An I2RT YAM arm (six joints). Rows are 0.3 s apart.
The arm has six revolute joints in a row. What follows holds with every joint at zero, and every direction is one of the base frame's.
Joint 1 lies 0.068 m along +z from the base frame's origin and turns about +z.
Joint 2 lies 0.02 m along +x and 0.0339 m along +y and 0.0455 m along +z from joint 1 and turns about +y.
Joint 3 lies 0.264 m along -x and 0.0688 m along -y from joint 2 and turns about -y.
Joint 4 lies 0.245 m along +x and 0.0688 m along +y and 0.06 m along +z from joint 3 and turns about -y.
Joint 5 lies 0.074 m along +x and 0.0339 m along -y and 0.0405 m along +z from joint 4 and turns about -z.
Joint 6 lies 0.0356 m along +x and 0.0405 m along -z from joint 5 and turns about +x.
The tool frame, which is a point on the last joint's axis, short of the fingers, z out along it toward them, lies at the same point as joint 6; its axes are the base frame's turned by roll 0, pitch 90 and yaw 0 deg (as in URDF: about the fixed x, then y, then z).
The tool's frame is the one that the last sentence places.
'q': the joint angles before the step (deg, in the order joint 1, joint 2, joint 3, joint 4, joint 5, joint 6). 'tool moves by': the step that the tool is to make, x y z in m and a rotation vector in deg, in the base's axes. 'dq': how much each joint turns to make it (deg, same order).
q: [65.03, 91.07, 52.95, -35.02, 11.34, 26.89]
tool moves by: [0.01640, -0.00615, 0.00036, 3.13, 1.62, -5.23]
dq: [-3.75, -0.12, -0.21, 1.74, -2.27, 2.32]
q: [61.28, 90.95, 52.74, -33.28, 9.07, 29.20]
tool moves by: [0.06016, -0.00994, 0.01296, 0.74, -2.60, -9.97]
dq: [-10.37, 3.78, 6.80, -0.79, 1.51, -0.97]
